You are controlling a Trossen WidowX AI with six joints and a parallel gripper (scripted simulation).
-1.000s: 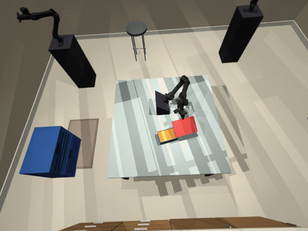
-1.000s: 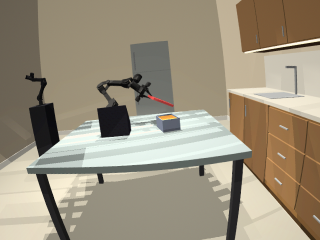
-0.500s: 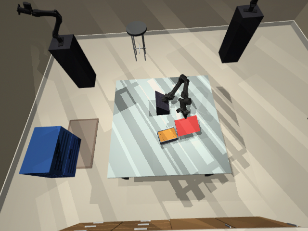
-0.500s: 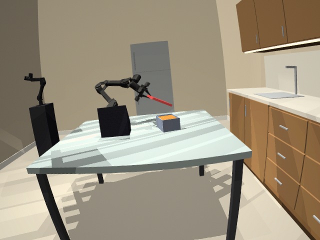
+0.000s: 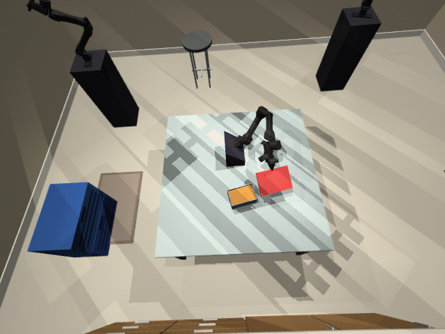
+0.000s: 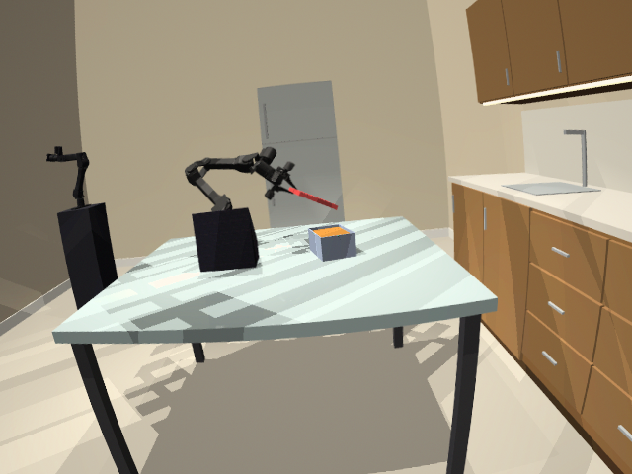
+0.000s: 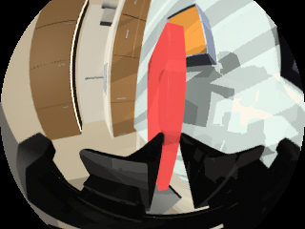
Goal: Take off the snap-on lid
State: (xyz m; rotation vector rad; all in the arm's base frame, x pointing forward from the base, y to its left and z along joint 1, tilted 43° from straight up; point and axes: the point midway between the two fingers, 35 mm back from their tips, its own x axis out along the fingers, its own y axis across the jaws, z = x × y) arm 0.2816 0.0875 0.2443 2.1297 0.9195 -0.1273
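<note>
Right now the lid is 7 cm ahead of my gripper tip, 3 cm below it and 1 cm to the left of it. Round my gripper tip: grey storage box (23 cm to the right, 18 cm below, 13 cm ahead).
</note>
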